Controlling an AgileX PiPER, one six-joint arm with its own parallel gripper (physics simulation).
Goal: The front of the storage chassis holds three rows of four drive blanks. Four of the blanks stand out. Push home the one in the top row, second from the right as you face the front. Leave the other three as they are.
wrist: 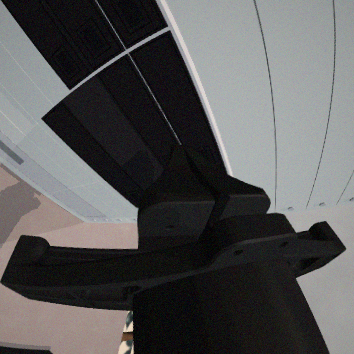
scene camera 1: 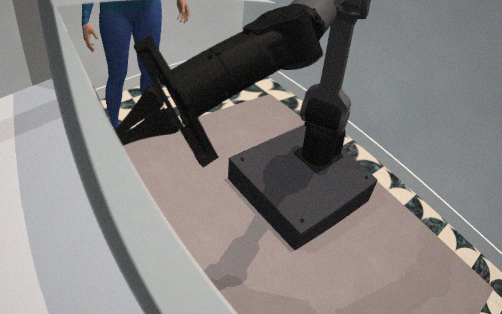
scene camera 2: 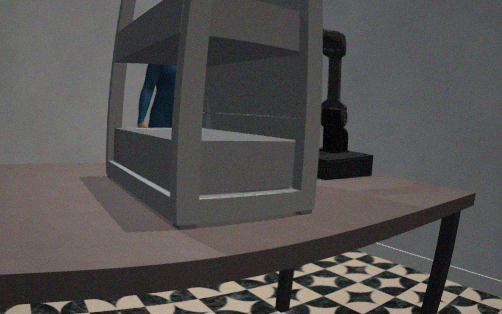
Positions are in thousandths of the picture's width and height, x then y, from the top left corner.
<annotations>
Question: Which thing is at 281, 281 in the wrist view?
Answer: A grey rack.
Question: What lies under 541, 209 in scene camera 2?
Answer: A grey rack.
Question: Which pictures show the gripper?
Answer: The wrist view only.
</annotations>
